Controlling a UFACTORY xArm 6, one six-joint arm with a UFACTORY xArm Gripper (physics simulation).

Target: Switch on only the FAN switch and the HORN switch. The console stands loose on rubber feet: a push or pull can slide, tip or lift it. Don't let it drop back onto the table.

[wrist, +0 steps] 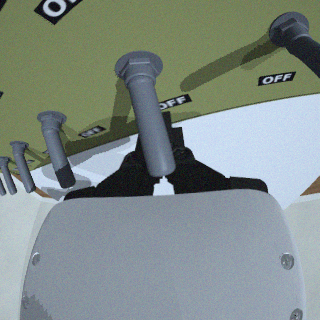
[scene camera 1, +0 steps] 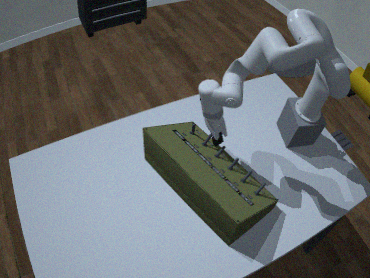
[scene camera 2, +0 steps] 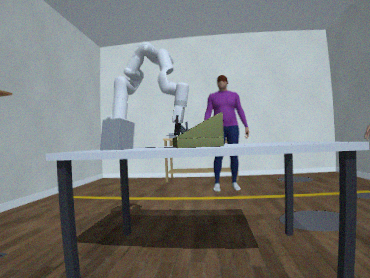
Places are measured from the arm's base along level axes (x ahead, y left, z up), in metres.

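Where they show: gripper, fingertip midpoint: (scene camera 1: 217, 143) (scene camera 2: 176, 135); arm's base, origin of the base link: (scene camera 1: 307, 110) (scene camera 2: 118, 121).
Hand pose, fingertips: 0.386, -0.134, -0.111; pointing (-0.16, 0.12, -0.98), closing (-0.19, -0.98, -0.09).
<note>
Each offset is from my fingertips to the top centre of the thing, as dx, dy, dz.
The olive console (scene camera 1: 192, 187) (scene camera 2: 207, 136) (wrist: 210, 30) rests level on the table, with a row of grey levers along its low edge. The FAN lever @(+0.060, -0.083, +0.069) (scene camera 1: 193, 129) at the far end stands more upright than the others, on the ON side. The HORN lever @(+0.041, -0.012, +0.060) (scene camera 1: 206, 140) (wrist: 150, 125) beside it leans toward the low edge, on the OFF side. My gripper (scene camera 1: 218, 143) (scene camera 2: 177, 132) (wrist: 161, 128) is shut and empty. Its black fingertips are low at the console's edge, beneath the HORN lever, which partly hides them in the wrist view. Contact cannot be told.
The PUMP lever @(+0.033, +0.059, +0.057) (scene camera 1: 220, 152) (wrist: 56, 152) is close to my fingers, and more OFF levers follow toward the near end. The white table (scene camera 1: 85, 200) (scene camera 2: 250, 149) carries the grey arm base (scene camera 1: 295, 127) (scene camera 2: 117, 135). A person (scene camera 2: 226, 107) stands beyond the table.
</note>
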